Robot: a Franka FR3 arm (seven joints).
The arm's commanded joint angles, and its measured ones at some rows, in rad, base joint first. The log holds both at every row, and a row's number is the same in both.
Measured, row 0:
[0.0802 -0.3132 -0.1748 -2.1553 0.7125 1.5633 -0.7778]
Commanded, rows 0 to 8:
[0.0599 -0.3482 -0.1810 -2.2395 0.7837 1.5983 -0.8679]
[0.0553 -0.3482 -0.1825 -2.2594 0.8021 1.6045 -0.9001]
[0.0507 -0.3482 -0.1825 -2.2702 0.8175 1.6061 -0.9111]
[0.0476 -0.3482 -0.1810 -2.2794 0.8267 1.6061 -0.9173]
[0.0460 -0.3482 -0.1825 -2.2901 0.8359 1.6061 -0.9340]
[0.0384 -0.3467 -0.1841 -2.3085 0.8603 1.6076 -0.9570]
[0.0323 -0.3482 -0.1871 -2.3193 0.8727 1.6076 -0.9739]
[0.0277 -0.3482 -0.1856 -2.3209 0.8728 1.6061 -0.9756]
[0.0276 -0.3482 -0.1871 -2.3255 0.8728 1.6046 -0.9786]
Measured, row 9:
[0.0472 -0.3142 -0.1876 -2.2739 0.8378 1.5871 -0.9419]
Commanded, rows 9 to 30:
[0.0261 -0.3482 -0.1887 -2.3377 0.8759 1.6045 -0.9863]
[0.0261 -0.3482 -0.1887 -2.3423 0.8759 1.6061 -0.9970]
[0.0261 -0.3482 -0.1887 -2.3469 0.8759 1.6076 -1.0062]
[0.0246 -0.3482 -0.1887 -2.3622 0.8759 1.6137 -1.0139]
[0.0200 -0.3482 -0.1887 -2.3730 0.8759 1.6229 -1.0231]
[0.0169 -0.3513 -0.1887 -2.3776 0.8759 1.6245 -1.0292]
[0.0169 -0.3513 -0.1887 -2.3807 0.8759 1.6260 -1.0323]
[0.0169 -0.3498 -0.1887 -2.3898 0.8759 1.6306 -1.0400]
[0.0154 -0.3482 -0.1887 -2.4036 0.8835 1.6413 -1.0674]
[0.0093 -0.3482 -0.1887 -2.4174 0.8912 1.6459 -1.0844]
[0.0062 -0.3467 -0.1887 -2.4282 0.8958 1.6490 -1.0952]
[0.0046 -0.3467 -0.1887 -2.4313 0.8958 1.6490 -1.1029]
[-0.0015 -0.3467 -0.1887 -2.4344 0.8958 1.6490 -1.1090]
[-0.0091 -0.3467 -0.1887 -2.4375 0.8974 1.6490 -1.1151]
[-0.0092 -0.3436 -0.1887 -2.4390 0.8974 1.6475 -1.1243]
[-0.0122 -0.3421 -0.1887 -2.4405 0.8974 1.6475 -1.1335]
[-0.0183 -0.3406 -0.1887 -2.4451 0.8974 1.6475 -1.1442]
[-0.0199 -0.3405 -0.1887 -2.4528 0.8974 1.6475 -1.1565]
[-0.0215 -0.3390 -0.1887 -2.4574 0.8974 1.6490 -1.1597]
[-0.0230 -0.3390 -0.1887 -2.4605 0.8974 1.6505 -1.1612]
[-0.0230 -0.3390 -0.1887 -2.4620 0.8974 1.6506 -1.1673]
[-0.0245 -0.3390 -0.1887 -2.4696 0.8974 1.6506 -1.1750]
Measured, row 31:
[-0.0087 -0.3150 -0.1941 -2.4275 0.8713 1.6346 -1.1393]
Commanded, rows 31 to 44:
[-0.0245 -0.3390 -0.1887 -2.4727 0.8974 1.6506 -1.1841]
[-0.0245 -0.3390 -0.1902 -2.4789 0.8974 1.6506 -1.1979]
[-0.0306 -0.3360 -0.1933 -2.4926 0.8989 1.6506 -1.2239]
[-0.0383 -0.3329 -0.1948 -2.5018 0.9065 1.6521 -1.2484]
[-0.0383 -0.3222 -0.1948 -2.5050 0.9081 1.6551 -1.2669]
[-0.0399 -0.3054 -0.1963 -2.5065 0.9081 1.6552 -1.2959]
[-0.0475 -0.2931 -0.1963 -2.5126 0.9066 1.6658 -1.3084]
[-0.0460 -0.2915 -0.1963 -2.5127 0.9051 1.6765 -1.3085]
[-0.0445 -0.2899 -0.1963 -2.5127 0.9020 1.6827 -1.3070]
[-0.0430 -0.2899 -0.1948 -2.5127 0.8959 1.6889 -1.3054]
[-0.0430 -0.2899 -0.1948 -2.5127 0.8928 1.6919 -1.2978]
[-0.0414 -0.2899 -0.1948 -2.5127 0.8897 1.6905 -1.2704]
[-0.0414 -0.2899 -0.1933 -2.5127 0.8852 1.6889 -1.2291]
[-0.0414 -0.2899 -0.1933 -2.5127 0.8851 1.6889 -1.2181]
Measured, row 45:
[-0.0309 -0.2826 -0.2018 -2.4968 0.8791 1.6742 -1.2578]
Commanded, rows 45 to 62:
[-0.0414 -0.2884 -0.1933 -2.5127 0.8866 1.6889 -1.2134]
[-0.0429 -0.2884 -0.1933 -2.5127 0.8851 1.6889 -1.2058]
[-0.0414 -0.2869 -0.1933 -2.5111 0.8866 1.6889 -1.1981]
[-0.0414 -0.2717 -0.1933 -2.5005 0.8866 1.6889 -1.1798]
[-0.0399 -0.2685 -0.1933 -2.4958 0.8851 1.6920 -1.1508]
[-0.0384 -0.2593 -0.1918 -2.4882 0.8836 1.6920 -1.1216]
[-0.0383 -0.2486 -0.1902 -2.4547 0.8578 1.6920 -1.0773]
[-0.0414 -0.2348 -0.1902 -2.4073 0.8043 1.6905 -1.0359]
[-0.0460 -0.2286 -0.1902 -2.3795 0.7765 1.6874 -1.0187]
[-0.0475 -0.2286 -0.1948 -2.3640 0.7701 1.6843 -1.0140]
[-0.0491 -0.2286 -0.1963 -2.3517 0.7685 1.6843 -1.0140]
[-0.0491 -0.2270 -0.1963 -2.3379 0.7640 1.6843 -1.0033]
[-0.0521 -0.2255 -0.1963 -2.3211 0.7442 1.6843 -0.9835]
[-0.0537 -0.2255 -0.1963 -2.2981 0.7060 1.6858 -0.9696]
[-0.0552 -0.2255 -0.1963 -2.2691 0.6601 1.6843 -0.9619]
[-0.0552 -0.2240 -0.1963 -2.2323 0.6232 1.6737 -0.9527]
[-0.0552 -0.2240 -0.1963 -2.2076 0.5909 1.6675 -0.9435]
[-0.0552 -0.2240 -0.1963 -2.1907 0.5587 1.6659 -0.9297]
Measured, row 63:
[-0.0432 -0.2427 -0.2027 -2.2748 0.6457 1.6933 -0.9730]
